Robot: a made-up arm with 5 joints. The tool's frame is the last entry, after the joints.
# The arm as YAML. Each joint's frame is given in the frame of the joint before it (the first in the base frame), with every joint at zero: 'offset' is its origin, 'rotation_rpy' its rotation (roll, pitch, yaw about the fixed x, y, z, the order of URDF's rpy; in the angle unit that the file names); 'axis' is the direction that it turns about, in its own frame. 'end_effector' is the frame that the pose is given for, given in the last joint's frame.
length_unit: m
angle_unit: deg
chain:
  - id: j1
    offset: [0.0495, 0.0, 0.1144]
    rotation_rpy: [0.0, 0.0, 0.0]
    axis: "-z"
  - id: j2
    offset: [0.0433, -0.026, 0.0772]
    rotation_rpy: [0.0, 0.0, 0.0]
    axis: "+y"
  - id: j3
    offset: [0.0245, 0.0, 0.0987]
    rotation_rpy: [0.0, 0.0, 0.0]
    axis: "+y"
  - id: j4
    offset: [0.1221, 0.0, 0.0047]
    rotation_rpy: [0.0, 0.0, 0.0]
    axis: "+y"
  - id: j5
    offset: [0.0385, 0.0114, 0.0]
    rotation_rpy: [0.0, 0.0, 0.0]
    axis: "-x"
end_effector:
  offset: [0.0, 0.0, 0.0]
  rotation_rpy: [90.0, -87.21, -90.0]
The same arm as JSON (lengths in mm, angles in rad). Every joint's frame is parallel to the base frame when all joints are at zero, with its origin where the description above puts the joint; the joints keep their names.
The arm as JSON. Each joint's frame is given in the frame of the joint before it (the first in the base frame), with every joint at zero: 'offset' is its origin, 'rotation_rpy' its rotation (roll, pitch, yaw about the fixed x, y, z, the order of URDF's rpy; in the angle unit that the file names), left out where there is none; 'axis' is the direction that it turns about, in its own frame. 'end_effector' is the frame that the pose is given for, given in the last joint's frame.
{"length_unit": "mm", "angle_unit": "rad", "chain": [
  {"id": "j1", "offset": [49.5, 0.0, 114.4], "axis": [0.0, 0.0, -1.0]},
  {"id": "j2", "offset": [43.3, -26.0, 77.2], "axis": [0.0, 1.0, 0.0]},
  {"id": "j3", "offset": [24.5, 0.0, 98.7], "axis": [0.0, 1.0, 0.0]},
  {"id": "j4", "offset": [122.1, 0.0, 4.7], "axis": [0.0, 1.0, 0.0]},
  {"id": "j5", "offset": [38.5, 11.4, 0.0], "axis": [-1.0, 0.0, 0.0]}
], "end_effector": {"offset": [0.0, 0.0, 0.0], "rotation_rpy": [1.5708, -1.5221, -1.5708]}}

